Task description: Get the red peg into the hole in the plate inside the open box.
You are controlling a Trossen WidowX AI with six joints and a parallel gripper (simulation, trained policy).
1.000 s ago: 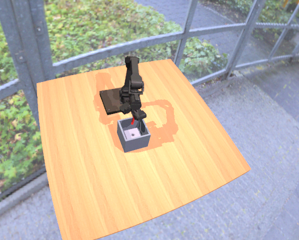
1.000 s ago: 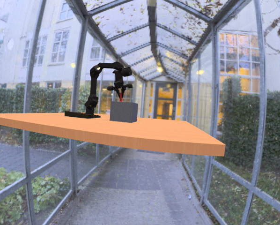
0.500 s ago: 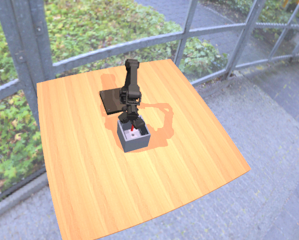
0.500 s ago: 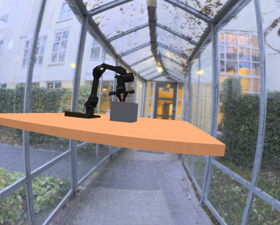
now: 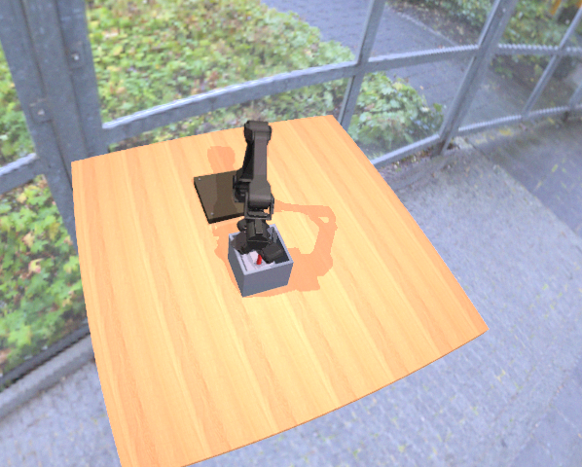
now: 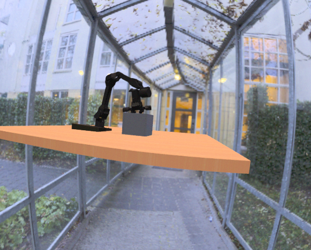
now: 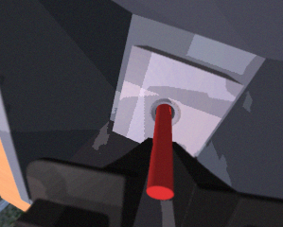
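Right now my gripper tip is 1 cm to the left of the red peg. Round my gripper tip: pale plate (4 cm below, 1 cm to the right, 1 cm ahead).
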